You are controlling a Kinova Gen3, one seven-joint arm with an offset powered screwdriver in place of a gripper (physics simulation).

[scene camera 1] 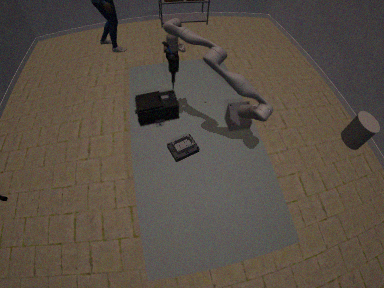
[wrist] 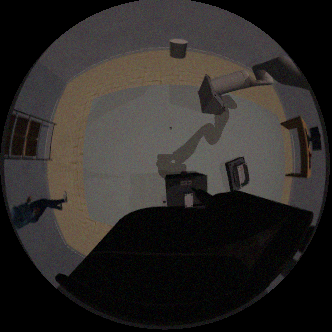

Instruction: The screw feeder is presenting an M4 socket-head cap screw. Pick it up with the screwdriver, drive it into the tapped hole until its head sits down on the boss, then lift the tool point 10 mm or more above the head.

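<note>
The screw feeder, a dark box [scene camera 1: 157, 108] [wrist: 175, 193], stands on the grey mat, with a pale plate on its top. My screwdriver [scene camera 1: 173, 88] [wrist: 194, 189] points down, its thin tip at or just above the feeder's top, near the far right corner in the scene view. Contact cannot be told. The screw is too small and dark to make out, at the feeder or on the tip. A low dark block with a pale raised top [scene camera 1: 183, 147] [wrist: 233, 175] lies on the mat apart from the feeder; its tapped hole cannot be made out. The black tool body hides the lower wrist view.
The arm's base [scene camera 1: 238, 116] [wrist: 210, 96] stands on the mat [scene camera 1: 215, 200] [wrist: 125, 150]. A grey cylinder [scene camera 1: 360, 131] [wrist: 178, 48] stands on the floor. A person [scene camera 1: 110, 25] [wrist: 37, 207] is near the mat's far side. A shelf rack and an orange-brown desk stand farther off.
</note>
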